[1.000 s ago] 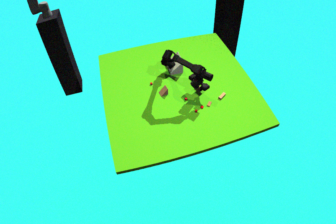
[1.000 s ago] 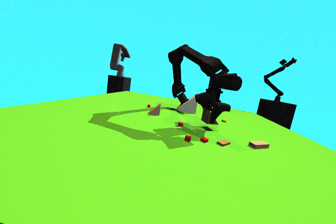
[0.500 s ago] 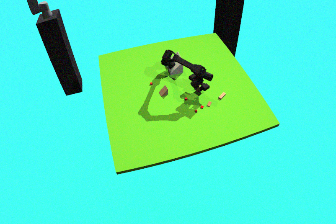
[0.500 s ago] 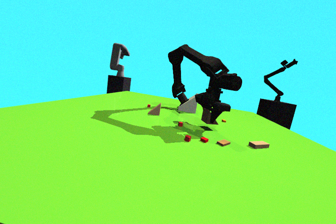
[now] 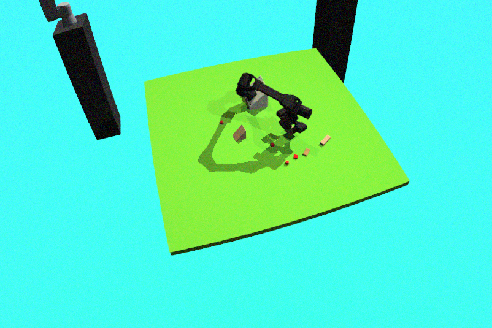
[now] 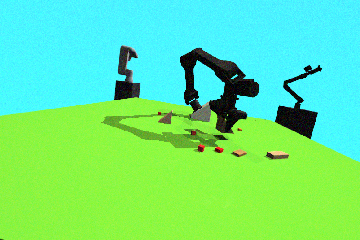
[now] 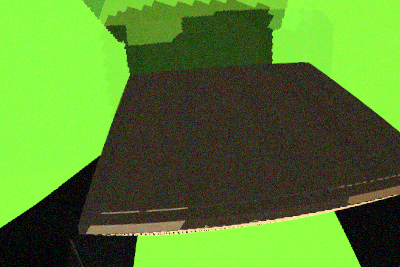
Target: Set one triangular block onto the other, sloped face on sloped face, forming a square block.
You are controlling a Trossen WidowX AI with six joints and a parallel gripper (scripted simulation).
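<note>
The triangular block is 10 mm to the right of my gripper tip and 10 mm above it. From my gripper tip the other things lie so: tiny orange block (180 mm behind, 120 mm to the left, 30 mm below).
</note>
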